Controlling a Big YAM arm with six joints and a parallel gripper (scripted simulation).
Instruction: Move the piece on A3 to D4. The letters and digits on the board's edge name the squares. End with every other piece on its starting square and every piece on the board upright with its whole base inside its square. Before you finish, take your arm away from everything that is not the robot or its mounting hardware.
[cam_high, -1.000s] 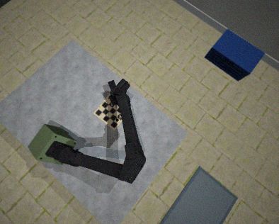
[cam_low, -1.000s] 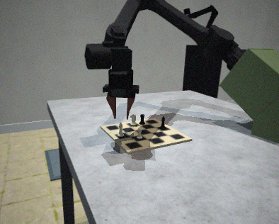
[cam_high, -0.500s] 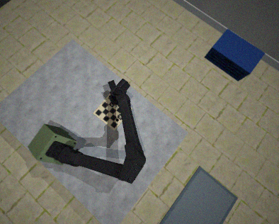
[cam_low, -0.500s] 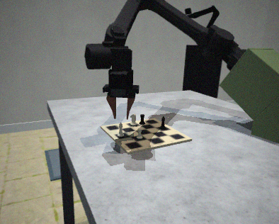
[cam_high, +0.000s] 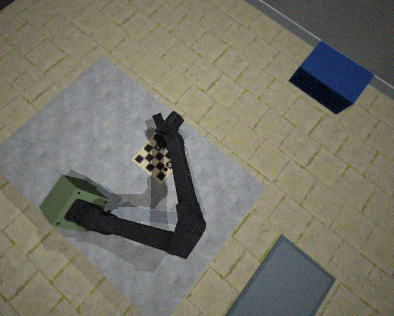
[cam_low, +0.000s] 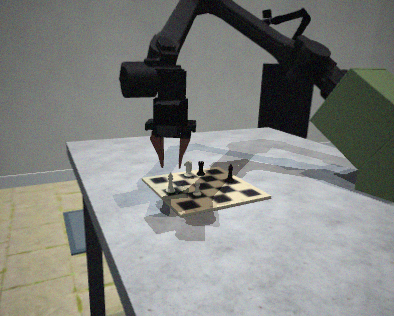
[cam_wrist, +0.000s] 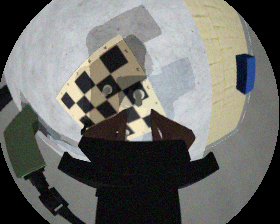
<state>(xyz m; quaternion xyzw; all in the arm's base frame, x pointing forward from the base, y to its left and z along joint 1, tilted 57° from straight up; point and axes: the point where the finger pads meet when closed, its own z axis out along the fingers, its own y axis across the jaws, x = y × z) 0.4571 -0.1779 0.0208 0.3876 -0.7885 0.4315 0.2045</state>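
My hand is 4 cm past the white pawn, 5 cm to the right of it and 5 cm above it. Round my hand: chessboard (8 cm behind, 2 cm to the left, 6 cm below).
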